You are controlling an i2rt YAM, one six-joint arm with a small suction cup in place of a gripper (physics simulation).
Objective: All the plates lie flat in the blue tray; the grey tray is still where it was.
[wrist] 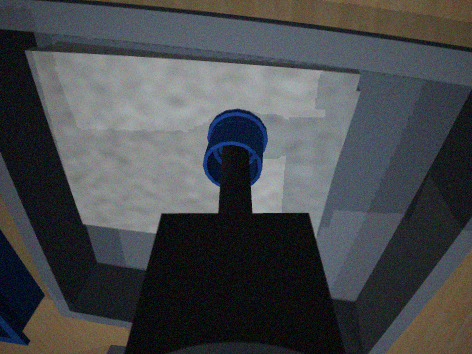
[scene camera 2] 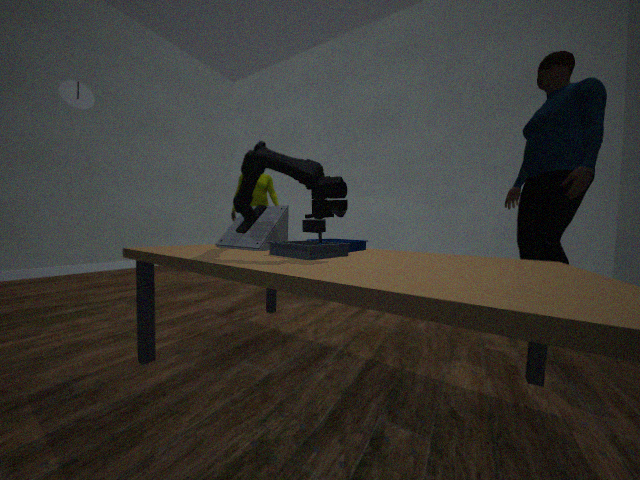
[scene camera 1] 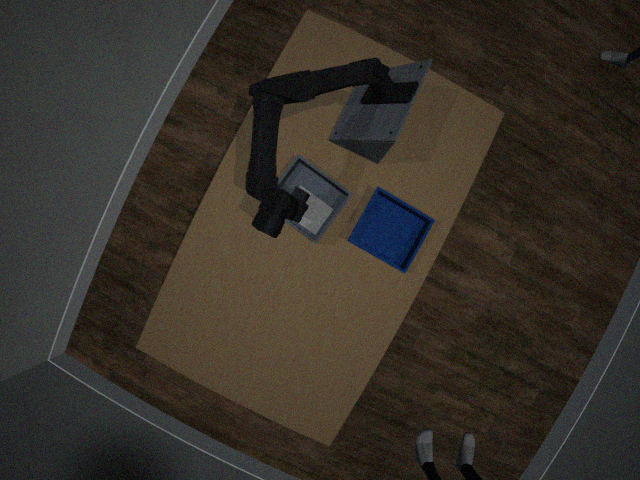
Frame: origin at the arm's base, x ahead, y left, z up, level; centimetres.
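Seen in the pictures: end effector, tool point: (wrist: 235, 127); arm's base, origin of the base link: (scene camera 2: 252, 219) (scene camera 1: 387, 94).
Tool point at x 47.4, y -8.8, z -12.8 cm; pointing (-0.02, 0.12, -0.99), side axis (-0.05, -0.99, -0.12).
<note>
Offsets run from my tool point to a thing's top centre. Level surfaces: height alone.
A pale, square white plate @(dy +2.5, dx -1.9, dz +1.0 cm) (scene camera 1: 317, 212) (wrist: 145, 100) lies in the grey tray @(dy +0.6, dx -5.4, dz +3.4 cm) (scene camera 1: 326, 187) (scene camera 2: 310, 251) (wrist: 250, 36), close to one wall. Whether more plates lie under it, I cannot tell. My blue suction cup (scene camera 2: 320, 239) (wrist: 236, 135) is down on the plate's upper face, near its middle, with suction on; no gap shows between them. The arm's wrist hides the cup in scene camera 1, and the tray wall hides the contact in scene camera 2. The blue tray @(dy +33.1, dx -10.0, dz +3.4 cm) (scene camera 1: 388, 230) (scene camera 2: 357, 244) (wrist: 17, 285) stands beside the grey tray, and its bare floor shows.
The arm's base sits on a slanted grey mount (scene camera 1: 369, 121) (scene camera 2: 242, 240) on the wooden table @(dz -1.6 cm) (scene camera 1: 258, 310) (scene camera 2: 439, 279). A person in blue (scene camera 2: 563, 129) stands beyond the table, and one in yellow (scene camera 2: 262, 188) stands behind the arm.
</note>
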